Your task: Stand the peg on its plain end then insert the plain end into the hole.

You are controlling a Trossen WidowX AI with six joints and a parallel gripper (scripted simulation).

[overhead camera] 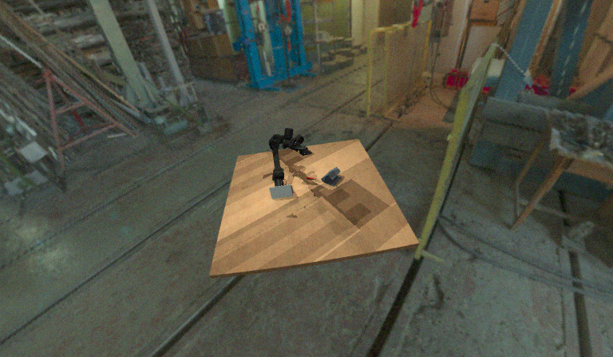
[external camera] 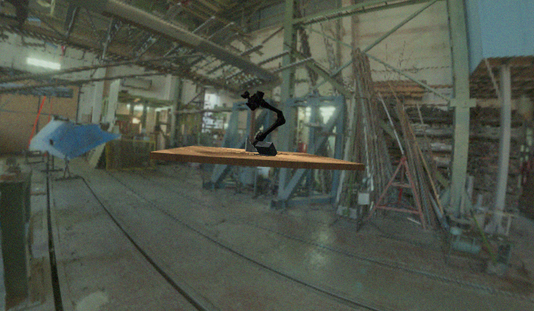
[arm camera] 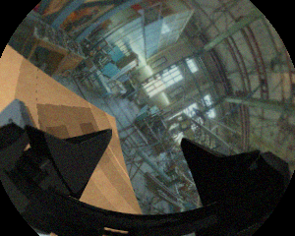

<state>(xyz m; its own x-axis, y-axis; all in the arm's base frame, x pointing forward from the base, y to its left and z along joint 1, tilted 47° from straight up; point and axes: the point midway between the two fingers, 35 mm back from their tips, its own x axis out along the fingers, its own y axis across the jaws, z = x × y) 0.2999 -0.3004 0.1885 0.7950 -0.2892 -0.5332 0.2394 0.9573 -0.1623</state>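
Right now the red peg is 10 mm behind my gripper tip, 230 mm to the left of it and 430 mm below it. Also, from my gripper tip: dark sloped panel 140 mm ahead, 220 mm to the left, 400 mm below.
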